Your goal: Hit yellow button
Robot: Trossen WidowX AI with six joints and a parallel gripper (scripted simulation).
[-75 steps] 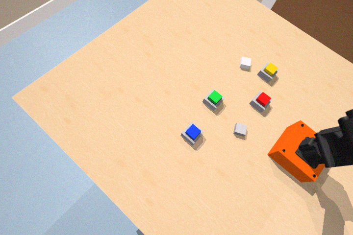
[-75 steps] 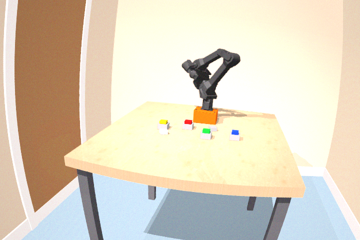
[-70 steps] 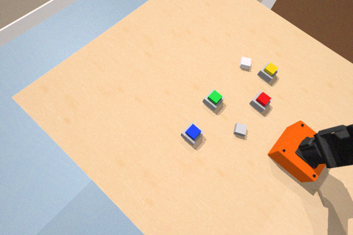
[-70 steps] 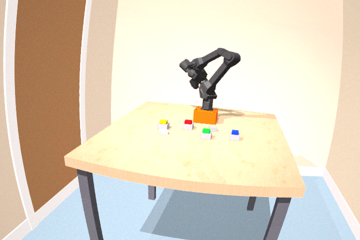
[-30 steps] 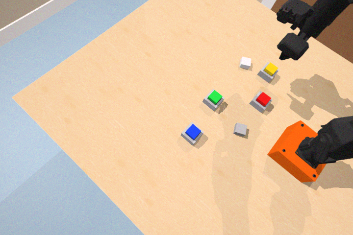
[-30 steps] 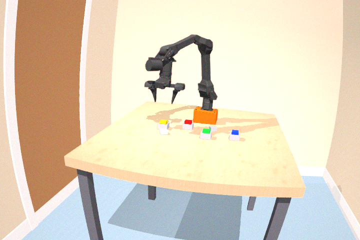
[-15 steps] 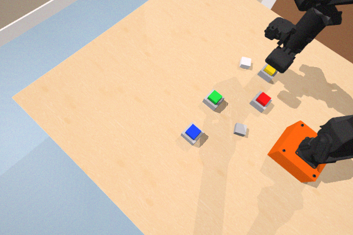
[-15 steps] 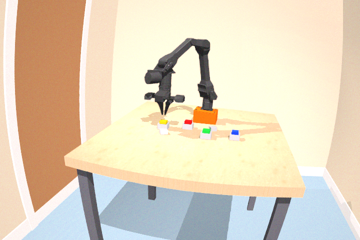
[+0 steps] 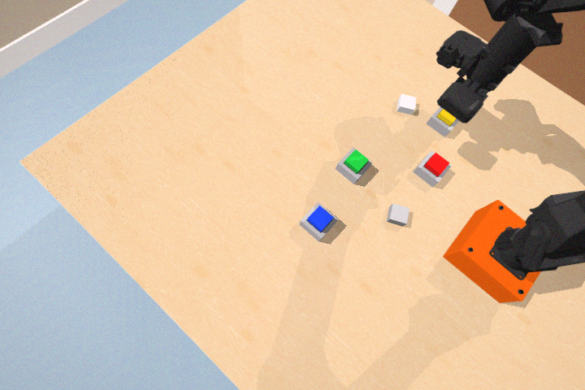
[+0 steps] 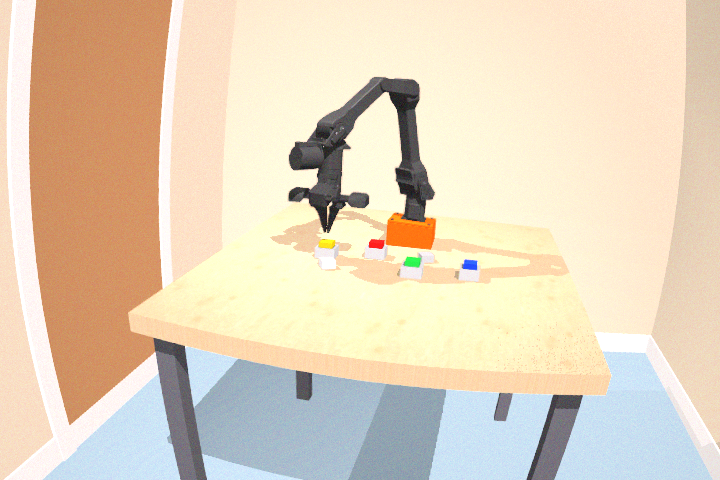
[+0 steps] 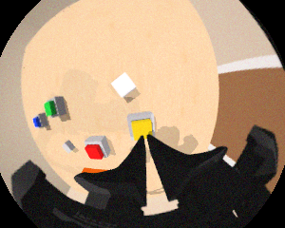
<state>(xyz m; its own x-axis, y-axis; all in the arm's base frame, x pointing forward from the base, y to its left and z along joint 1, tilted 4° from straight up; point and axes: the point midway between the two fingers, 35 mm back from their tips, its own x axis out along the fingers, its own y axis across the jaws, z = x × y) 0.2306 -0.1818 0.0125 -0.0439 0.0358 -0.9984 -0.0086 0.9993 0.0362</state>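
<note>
Right now my gripper tip is 3 cm above the yellow button. Also, from my gripper tip: red button: 5 cm behind, 11 cm to the left, 3 cm below; then white block: 8 cm ahead, 2 cm to the left, 5 cm below; then green button: 7 cm ahead, 22 cm to the left, 3 cm below.
</note>
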